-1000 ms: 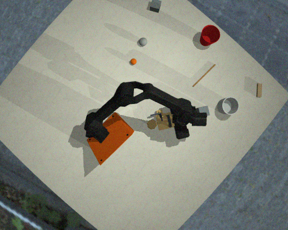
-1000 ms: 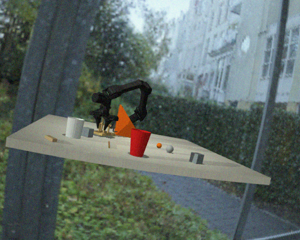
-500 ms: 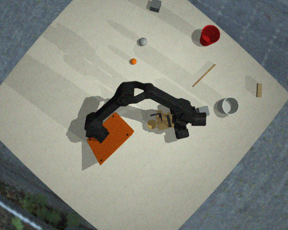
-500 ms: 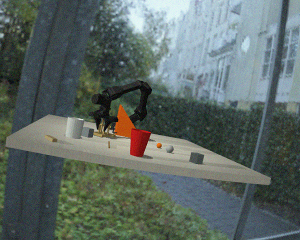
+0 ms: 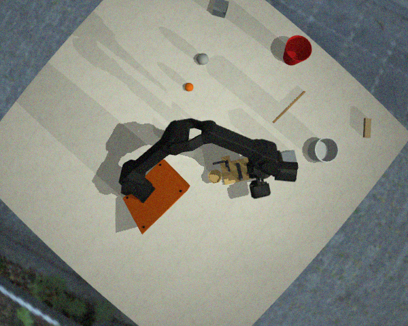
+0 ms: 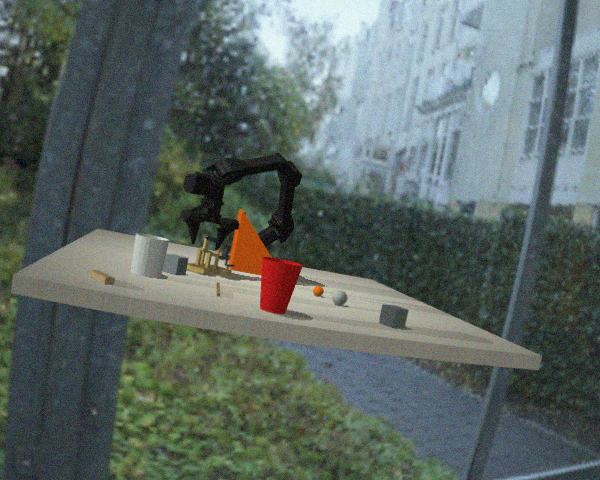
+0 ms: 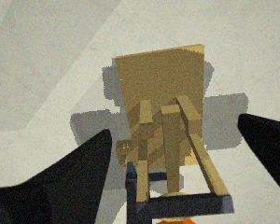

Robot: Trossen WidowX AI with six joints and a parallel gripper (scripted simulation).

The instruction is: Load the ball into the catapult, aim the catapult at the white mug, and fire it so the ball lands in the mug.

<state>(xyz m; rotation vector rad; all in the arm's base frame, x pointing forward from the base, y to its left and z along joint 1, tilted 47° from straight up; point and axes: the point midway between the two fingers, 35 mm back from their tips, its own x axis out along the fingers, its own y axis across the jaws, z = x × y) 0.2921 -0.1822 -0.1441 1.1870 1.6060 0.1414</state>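
My gripper tip is now 90 mm short of the orange ball, 360 mm to the right of it and 60 mm above it. From my gripper tip the other things lie so: wooden catapult 50 mm behind, 60 mm to the left, 30 mm below; white mug 220 mm ahead, 160 mm to the right, 50 mm below; thin wooden stick 280 mm ahead, 30 mm to the left, 70 mm below.
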